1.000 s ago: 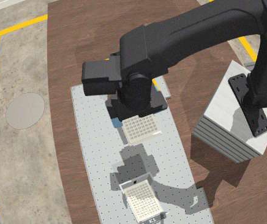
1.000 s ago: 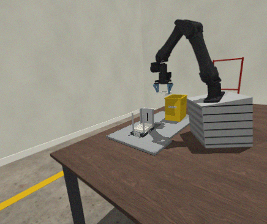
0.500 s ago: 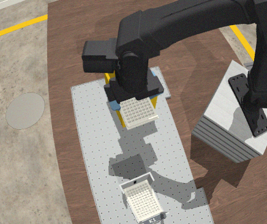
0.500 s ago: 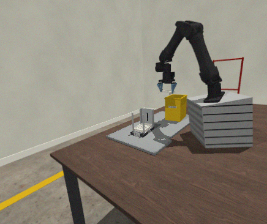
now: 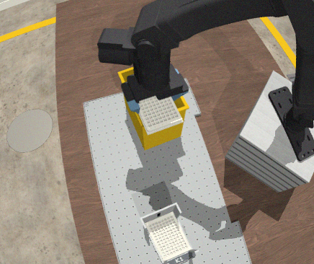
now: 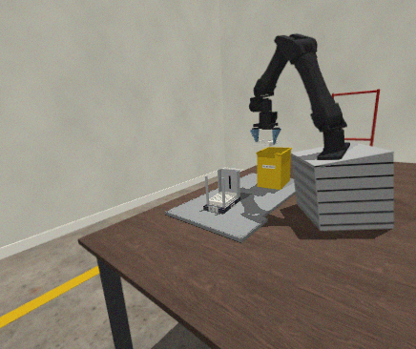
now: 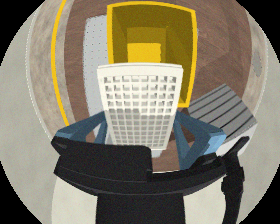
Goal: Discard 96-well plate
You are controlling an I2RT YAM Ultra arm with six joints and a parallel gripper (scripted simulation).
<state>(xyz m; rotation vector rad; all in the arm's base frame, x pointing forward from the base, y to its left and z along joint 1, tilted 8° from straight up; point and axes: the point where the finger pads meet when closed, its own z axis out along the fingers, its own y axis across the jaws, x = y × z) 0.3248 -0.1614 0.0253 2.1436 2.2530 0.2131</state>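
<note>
Now: hand 2 cm past the yellow plastics bin W1, 8 cm to the left of it and 14 cm above it.
</note>
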